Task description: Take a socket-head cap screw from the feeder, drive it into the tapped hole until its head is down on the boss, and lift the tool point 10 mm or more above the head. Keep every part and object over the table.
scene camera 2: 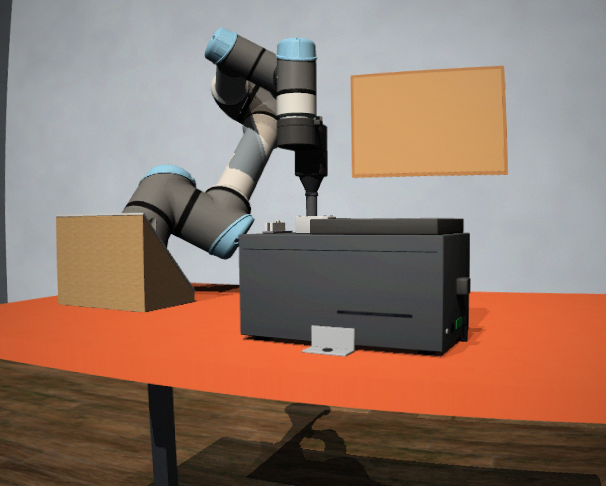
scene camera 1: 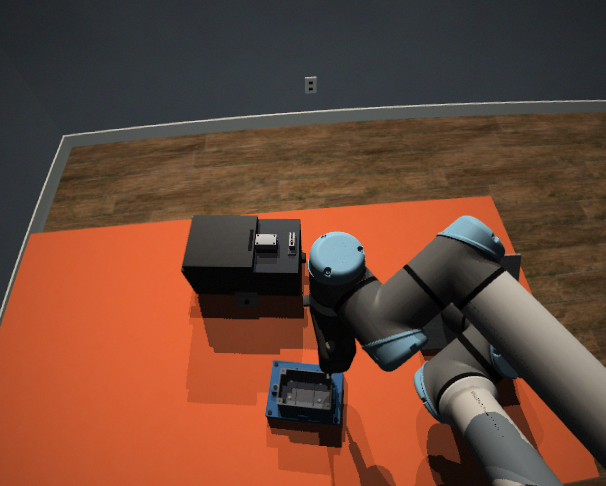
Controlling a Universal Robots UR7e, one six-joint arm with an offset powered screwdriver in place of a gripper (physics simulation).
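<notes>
The black screw feeder (scene camera 1: 220, 243) (scene camera 2: 344, 283) stands on the orange table, with a small light block (scene camera 1: 266, 241) on its lower top. The grey open housing (scene camera 1: 279, 389) sits in a blue fixture (scene camera 1: 272, 407) in front of the feeder in scene camera 1. My screwdriver (scene camera 1: 329, 374) points down at the housing's back right corner. In scene camera 2 its thin shaft (scene camera 2: 311, 205) is upright, and its tip is hidden behind the feeder. The boss, the tapped hole and any screw at the tip cannot be made out, nor whether the tip touches.
The arm's wrist (scene camera 1: 337, 258) (scene camera 2: 296, 75) is beside the feeder in scene camera 1. A wedge-shaped stand (scene camera 2: 100, 263) is under the arm's base. A small metal bracket (scene camera 2: 332, 338) is at the feeder's foot. The orange table (scene camera 1: 101, 354) (scene camera 2: 202, 354) extends around them.
</notes>
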